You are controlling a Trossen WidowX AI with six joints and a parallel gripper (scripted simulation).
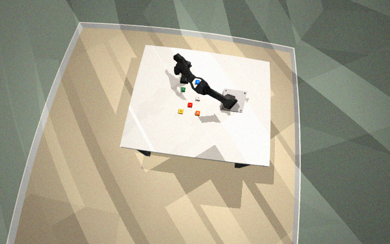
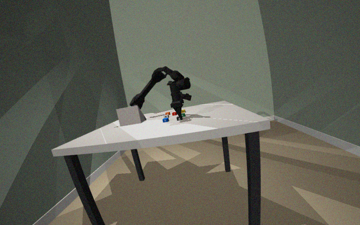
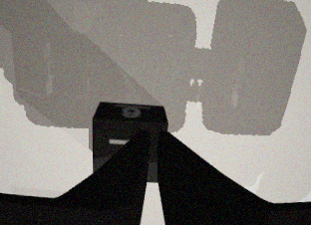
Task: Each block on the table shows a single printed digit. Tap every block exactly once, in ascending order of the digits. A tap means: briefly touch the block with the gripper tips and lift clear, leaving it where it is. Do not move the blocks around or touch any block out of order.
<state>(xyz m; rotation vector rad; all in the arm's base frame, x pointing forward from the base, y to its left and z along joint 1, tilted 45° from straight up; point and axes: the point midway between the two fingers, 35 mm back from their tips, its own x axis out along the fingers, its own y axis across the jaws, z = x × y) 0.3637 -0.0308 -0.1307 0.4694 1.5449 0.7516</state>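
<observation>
Now: the dark grey block 10 mm to the left of my gripper tip, 10 mm below it and 10 mm behind it. The rest, counted from my gripper tip: blue block 100 mm behind, 10 mm to the left, 10 mm below; white block 140 mm to the left, 140 mm behind, 10 mm below; green block 100 mm to the left, 10 mm below, 10 mm behind.
</observation>
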